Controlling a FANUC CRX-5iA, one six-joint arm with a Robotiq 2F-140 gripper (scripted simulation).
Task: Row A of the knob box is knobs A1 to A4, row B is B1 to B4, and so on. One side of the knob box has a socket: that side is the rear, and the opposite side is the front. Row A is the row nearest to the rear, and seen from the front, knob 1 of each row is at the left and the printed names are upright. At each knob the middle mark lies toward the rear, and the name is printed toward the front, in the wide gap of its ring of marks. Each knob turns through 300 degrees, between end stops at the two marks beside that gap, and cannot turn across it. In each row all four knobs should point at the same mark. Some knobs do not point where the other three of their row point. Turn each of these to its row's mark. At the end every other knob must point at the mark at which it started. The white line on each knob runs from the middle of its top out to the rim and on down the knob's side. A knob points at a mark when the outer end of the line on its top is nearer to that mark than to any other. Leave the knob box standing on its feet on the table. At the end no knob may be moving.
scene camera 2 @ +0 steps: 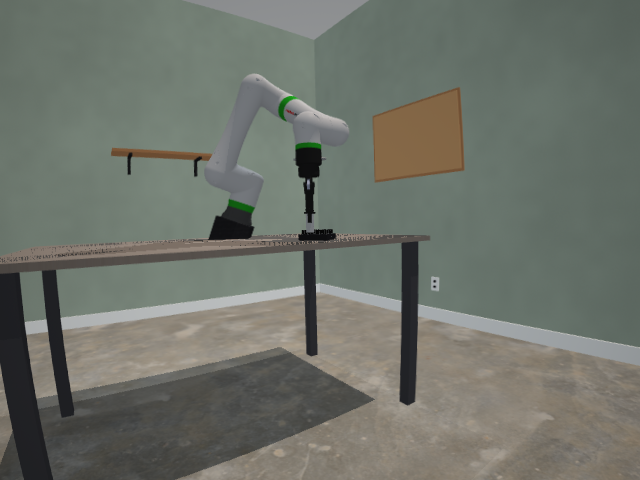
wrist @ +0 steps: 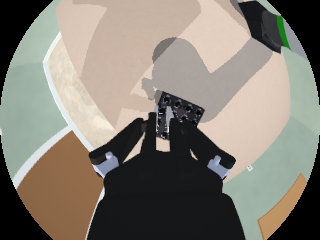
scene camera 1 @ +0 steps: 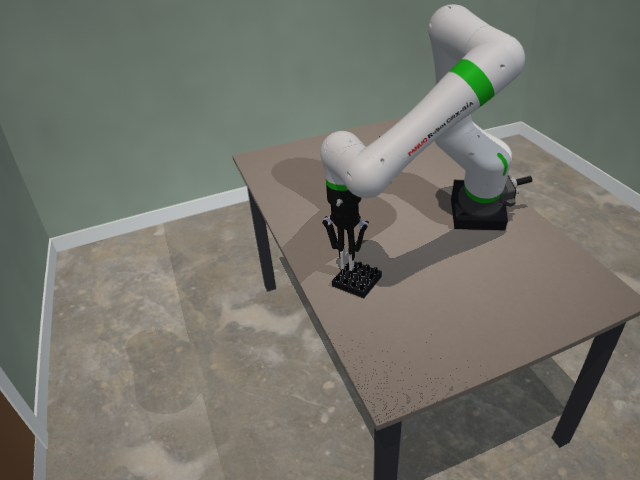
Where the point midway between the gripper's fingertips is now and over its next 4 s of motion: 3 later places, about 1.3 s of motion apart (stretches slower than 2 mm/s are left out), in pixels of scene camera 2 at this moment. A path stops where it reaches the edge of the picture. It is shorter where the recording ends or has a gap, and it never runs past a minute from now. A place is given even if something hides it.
My gripper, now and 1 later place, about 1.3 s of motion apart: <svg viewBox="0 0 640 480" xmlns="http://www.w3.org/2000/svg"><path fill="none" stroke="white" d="M310 232L310 220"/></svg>
